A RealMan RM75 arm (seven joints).
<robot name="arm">
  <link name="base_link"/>
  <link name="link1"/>
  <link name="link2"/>
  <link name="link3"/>
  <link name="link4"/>
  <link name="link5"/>
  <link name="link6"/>
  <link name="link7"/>
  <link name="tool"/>
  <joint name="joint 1" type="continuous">
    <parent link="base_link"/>
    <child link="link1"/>
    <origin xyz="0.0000 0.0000 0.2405"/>
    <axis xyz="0 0 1"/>
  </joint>
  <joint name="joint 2" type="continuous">
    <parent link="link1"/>
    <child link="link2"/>
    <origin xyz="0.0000 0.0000 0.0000"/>
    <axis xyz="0 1 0"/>
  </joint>
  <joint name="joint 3" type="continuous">
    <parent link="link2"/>
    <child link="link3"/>
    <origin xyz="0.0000 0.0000 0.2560"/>
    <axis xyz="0 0 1"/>
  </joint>
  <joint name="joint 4" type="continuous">
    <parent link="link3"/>
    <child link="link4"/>
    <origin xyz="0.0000 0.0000 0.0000"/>
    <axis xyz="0 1 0"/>
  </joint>
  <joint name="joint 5" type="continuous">
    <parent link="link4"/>
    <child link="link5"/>
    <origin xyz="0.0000 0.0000 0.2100"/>
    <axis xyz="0 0 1"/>
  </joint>
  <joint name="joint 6" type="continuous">
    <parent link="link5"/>
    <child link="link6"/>
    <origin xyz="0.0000 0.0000 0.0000"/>
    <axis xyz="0 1 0"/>
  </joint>
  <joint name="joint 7" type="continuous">
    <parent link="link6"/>
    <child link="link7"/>
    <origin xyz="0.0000 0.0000 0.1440"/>
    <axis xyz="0 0 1"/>
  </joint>
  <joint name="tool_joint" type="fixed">
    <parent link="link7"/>
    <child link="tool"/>
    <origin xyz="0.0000 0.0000 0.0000"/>
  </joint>
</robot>
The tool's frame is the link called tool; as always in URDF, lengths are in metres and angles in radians. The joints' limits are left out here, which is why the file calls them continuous.
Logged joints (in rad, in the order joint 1, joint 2, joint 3, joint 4, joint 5, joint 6, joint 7), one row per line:
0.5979, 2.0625, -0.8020, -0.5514, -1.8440, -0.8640, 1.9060
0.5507, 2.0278, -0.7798, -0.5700, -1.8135, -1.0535, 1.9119
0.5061, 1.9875, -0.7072, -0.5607, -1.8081, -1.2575, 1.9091
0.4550, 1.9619, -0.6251, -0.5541, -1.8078, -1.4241, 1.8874
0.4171, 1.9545, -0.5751, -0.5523, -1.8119, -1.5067, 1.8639
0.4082, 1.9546, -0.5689, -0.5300, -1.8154, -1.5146, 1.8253
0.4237, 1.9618, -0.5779, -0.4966, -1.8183, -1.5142, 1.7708
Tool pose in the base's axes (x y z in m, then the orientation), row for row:
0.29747, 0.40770, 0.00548, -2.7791, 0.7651, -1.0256
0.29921, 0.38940, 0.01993, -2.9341, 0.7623, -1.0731
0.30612, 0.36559, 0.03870, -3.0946, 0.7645, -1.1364
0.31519, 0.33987, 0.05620, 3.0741, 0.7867, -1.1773
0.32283, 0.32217, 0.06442, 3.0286, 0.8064, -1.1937
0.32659, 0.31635, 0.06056, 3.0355, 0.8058, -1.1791
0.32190, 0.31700, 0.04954, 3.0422, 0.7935, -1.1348
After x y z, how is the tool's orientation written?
As angles about the fixed x, y, z axes (roll, pitch, yaw), in radians.
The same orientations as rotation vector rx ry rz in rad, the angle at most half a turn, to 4 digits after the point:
-1.9974, 1.3270, 0.6235
-2.0835, 1.3598, 0.7239
-2.1504, 1.4016, 0.8373
-2.1817, 1.4127, 0.9457
-2.1849, 1.4089, 0.9996
-2.1937, 1.3966, 0.9978
-2.2380, 1.3616, 0.9954

